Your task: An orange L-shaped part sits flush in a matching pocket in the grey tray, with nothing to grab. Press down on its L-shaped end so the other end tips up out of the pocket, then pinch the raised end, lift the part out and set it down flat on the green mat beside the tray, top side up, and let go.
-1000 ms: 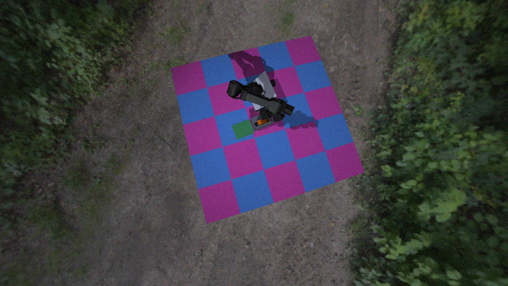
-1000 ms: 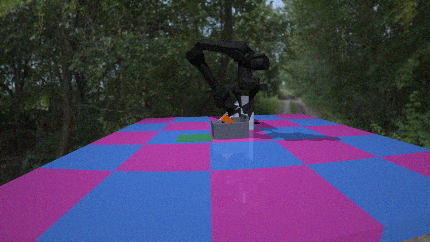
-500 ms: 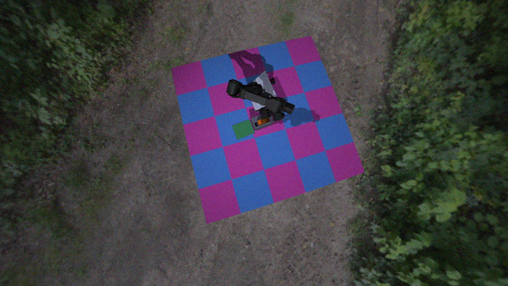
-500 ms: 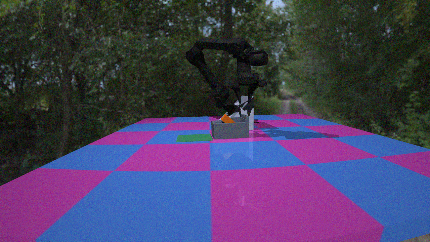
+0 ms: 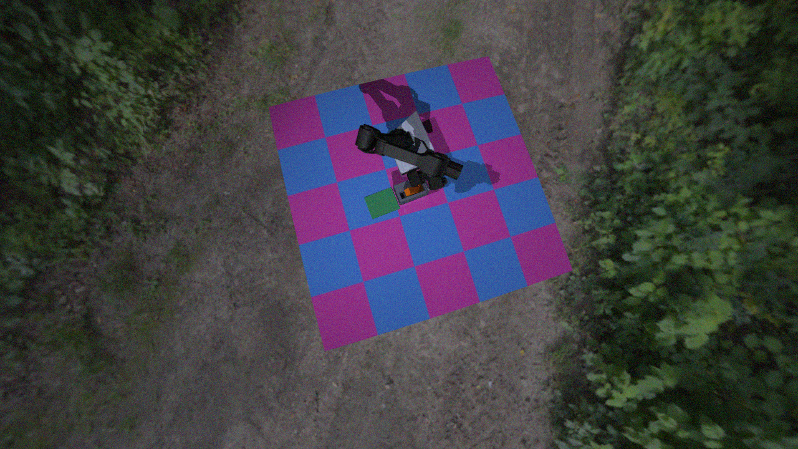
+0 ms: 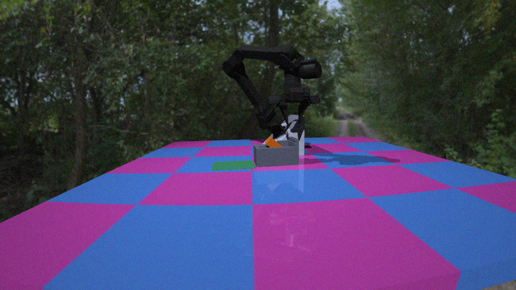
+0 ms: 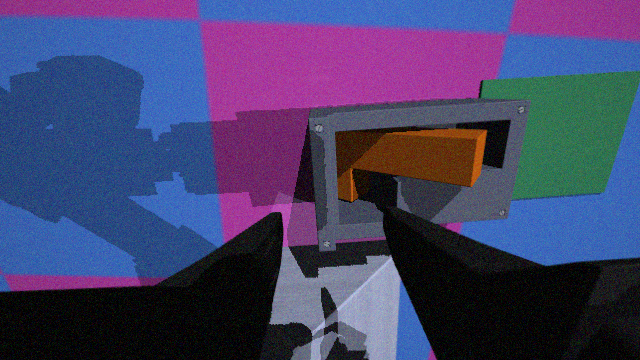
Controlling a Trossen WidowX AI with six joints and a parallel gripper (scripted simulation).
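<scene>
Right now my gripper tip is 10 mm past the orange L-shaped part, 40 mm to the left of it and 100 mm above it. From my gripper tip the other things lie so: green mat (10 mm behind, 220 mm to the right, 160 mm below).
</scene>
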